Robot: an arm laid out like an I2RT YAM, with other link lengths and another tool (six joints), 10 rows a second.
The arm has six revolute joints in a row. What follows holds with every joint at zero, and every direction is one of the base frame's.
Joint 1 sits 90.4 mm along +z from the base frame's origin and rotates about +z.
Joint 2 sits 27 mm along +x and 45.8 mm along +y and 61.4 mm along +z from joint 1 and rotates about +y.
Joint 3 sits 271.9 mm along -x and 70.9 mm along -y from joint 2 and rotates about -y.
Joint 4 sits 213.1 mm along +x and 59.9 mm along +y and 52.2 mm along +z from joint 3 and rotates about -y.
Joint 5 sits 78.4 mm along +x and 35.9 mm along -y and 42.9 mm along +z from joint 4 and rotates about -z.
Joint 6 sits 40.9 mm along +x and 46.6 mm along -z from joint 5 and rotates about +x.
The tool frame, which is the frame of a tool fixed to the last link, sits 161 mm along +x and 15 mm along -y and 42 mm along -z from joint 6; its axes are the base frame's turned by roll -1.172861, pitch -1.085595 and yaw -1.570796 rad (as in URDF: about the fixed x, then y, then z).
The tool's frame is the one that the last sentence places.
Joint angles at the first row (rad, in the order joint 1, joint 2, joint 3, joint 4, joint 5, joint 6):
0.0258 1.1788 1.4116 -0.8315 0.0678 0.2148
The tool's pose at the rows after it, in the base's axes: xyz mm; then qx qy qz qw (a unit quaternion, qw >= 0):
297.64 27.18 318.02 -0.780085 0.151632 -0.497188 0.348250
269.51 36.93 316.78 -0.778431 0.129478 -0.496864 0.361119
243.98 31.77 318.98 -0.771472 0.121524 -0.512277 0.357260
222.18 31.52 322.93 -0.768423 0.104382 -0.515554 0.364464
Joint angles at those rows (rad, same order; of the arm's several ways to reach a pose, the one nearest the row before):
0.1345 1.0621 1.3639 -0.8390 0.0293 0.2087
0.1915 0.9562 1.3103 -0.8712 0.0399 0.2102
0.2268 0.8504 1.2749 -0.9095 0.0843 0.2117
0.2439 0.7764 1.2777 -0.9646 0.0767 0.1964

